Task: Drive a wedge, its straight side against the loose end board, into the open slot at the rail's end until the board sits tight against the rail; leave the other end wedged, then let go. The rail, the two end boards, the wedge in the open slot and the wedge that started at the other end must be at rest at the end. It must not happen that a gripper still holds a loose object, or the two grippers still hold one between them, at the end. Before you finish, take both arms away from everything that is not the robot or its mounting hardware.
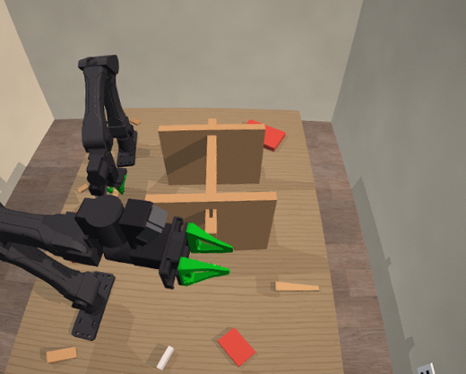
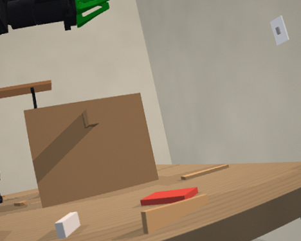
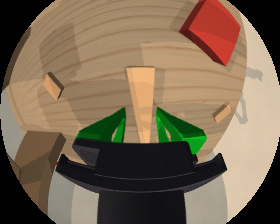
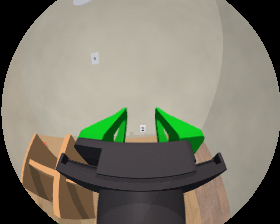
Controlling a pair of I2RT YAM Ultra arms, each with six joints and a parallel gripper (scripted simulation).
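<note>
My left hand is 34 cm short of the light wooden rail, 9 cm to the left of it and 19 cm below it. Round my left hand: white block: 21 cm ahead, 56 cm to the right.
</note>
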